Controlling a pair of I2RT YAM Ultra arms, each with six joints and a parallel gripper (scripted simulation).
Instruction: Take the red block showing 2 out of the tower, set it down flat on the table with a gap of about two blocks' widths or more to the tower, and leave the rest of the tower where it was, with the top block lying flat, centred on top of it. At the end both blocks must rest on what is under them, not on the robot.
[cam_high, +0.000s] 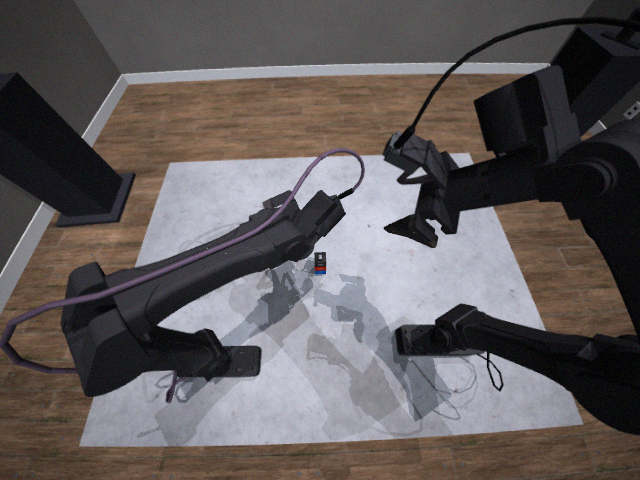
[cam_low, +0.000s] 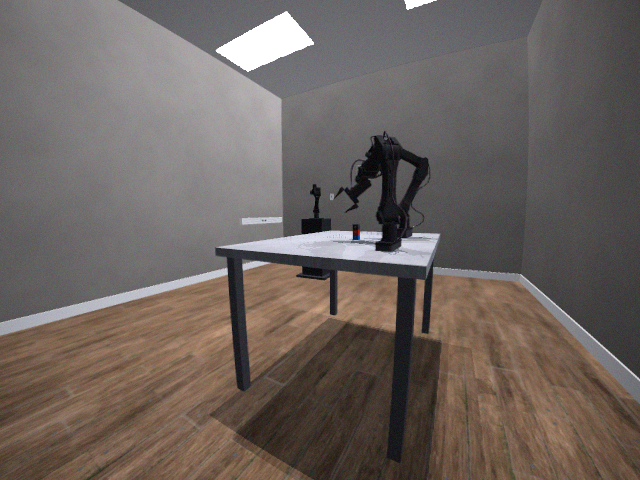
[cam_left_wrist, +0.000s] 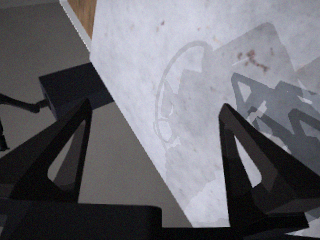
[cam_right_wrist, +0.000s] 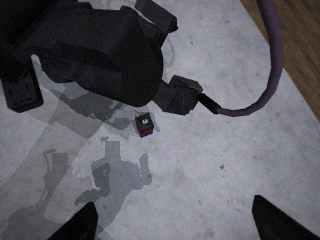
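Now: right hand 33 cm above the red block showing 2, 13 cm to the right of it and 4 cm short of it. Round my right hand: black block showing 3: 30 cm below, 13 cm to the left, 4 cm ahead; then blue block showing 7: 36 cm below, 13 cm to the left, 4 cm ahead.
Right now my left hand is 70 mm past the black block showing 3, 80 mm to the left of it and 120 mm above it. From my left hand the other things lie so: red block showing 2 (70 mm behind, 80 mm to the right, 150 mm below); blue block showing 7 (70 mm behind, 80 mm to the right, 180 mm below).
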